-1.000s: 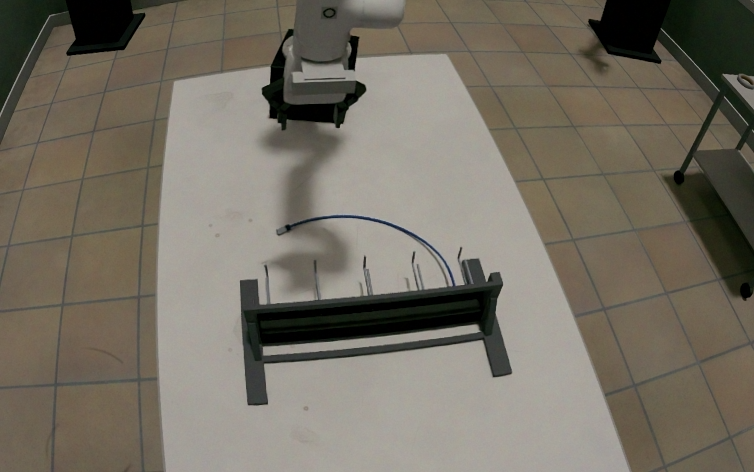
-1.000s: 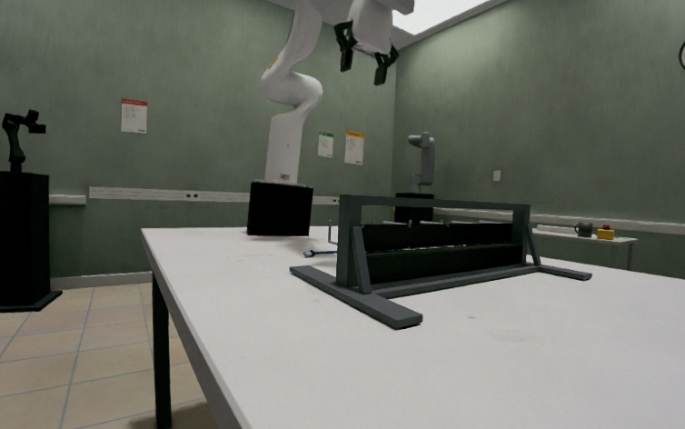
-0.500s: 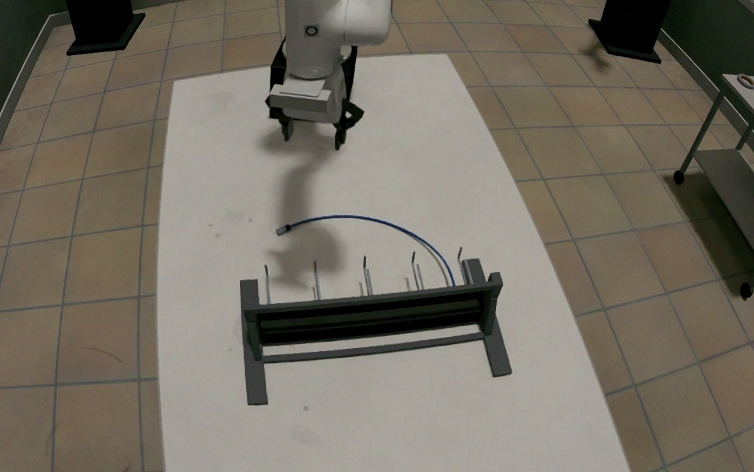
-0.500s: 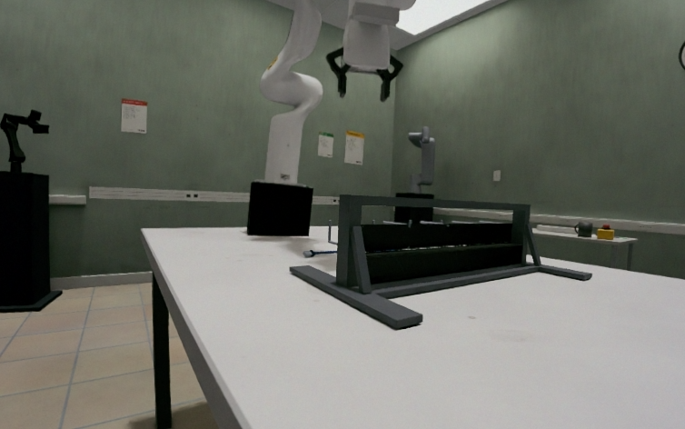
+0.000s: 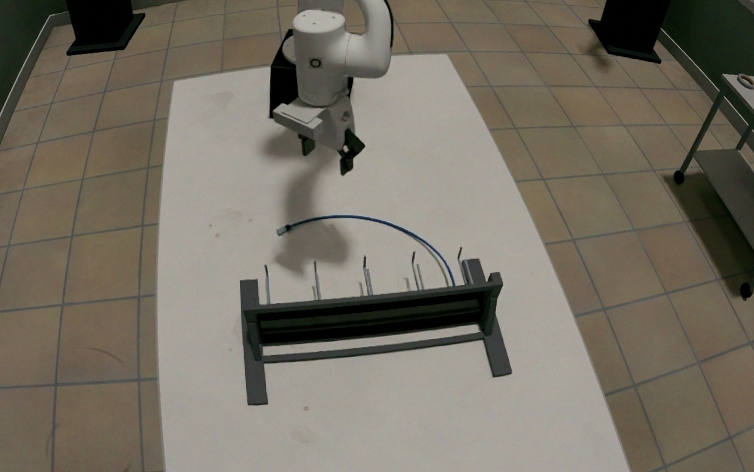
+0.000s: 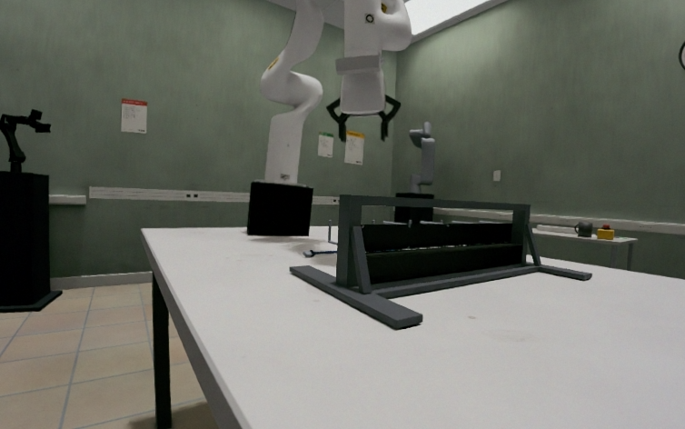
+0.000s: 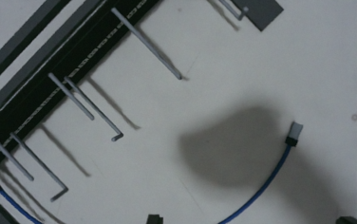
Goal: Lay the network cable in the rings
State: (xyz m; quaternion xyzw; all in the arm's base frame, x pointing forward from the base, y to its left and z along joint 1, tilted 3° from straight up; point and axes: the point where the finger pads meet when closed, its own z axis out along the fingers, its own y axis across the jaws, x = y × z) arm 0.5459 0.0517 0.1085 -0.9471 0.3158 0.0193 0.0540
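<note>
Right now my hand is 27 cm above the grey plug, 10 cm to the left of it and 5 cm past it. From my hand the other things lie so: dark grey patch-panel rack: 21 cm below, 21 cm ahead, 9 cm to the left.
</note>
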